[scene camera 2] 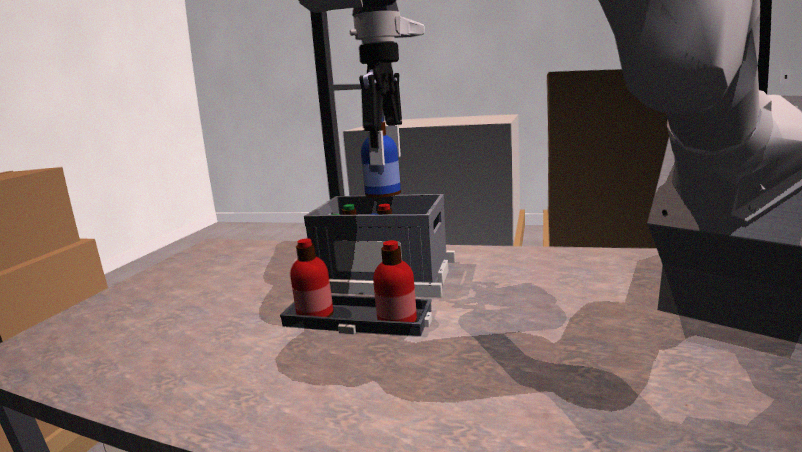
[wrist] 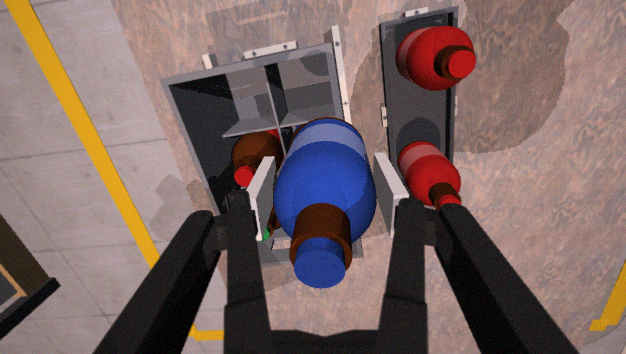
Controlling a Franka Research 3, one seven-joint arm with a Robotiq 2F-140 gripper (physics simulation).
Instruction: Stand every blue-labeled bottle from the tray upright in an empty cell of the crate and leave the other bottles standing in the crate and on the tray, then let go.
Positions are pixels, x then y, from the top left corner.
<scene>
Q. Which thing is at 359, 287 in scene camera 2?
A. A long strip.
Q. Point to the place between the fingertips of my gripper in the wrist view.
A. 324, 171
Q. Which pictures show my gripper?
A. Scene camera 2 and the wrist view: all of them.
</scene>
